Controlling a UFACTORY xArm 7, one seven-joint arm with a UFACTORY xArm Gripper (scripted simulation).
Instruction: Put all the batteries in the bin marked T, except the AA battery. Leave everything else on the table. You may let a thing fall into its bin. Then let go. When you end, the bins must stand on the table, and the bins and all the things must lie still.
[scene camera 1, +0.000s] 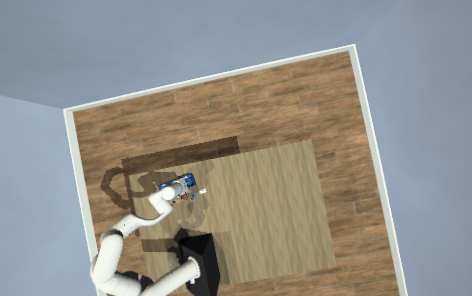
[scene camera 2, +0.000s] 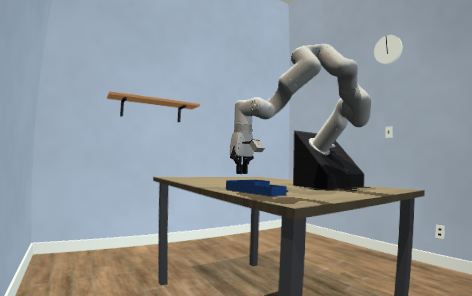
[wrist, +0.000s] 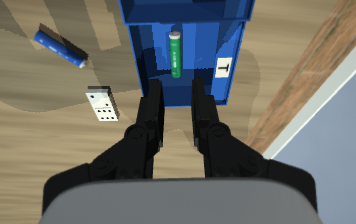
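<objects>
The marked spots on a blue bin (wrist: 150, 43) and a white domino (wrist: 100, 99) are 10 cm apart. The gripper (wrist: 177, 93) is 14 cm from the lens, while the bin is 18 cm from the lens and the domino is 24 cm from the lens.
</objects>
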